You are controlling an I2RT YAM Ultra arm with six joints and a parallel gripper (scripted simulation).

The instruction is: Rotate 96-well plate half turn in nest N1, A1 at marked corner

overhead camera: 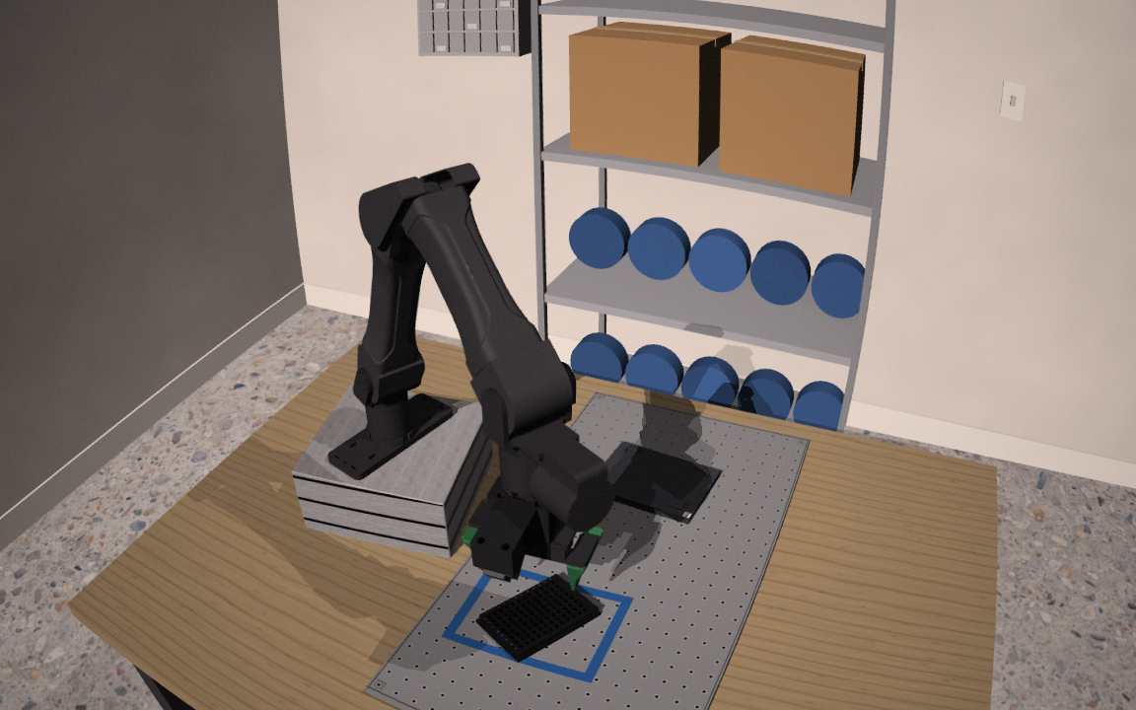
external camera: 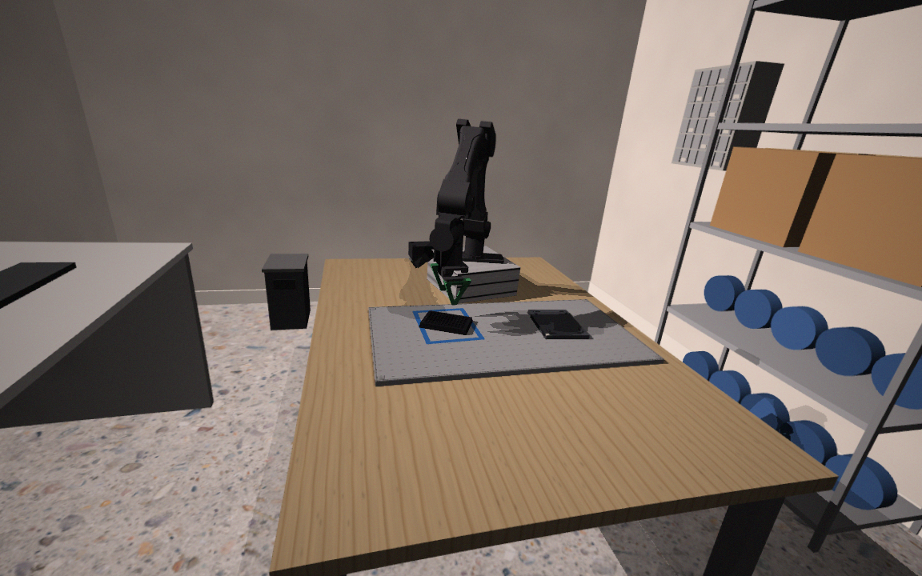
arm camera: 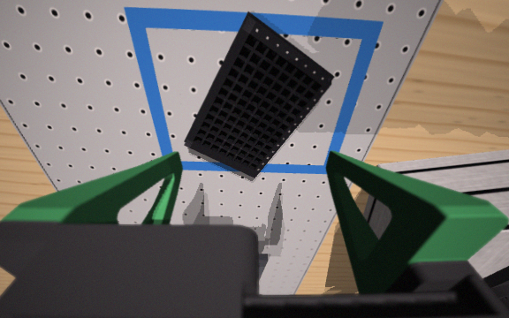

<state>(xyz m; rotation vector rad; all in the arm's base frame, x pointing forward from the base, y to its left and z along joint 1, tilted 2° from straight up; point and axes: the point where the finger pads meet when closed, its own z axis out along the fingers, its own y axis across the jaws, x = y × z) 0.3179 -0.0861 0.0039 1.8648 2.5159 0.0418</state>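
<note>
Now: the black 96-well plate 80 mm below my hand. From my hand the other things lie so: white A1 label (60 mm ahead, 260 mm to the left, 80 mm below); then dark plate nest N1 (20 mm behind, 310 mm to the left, 80 mm below).
</note>
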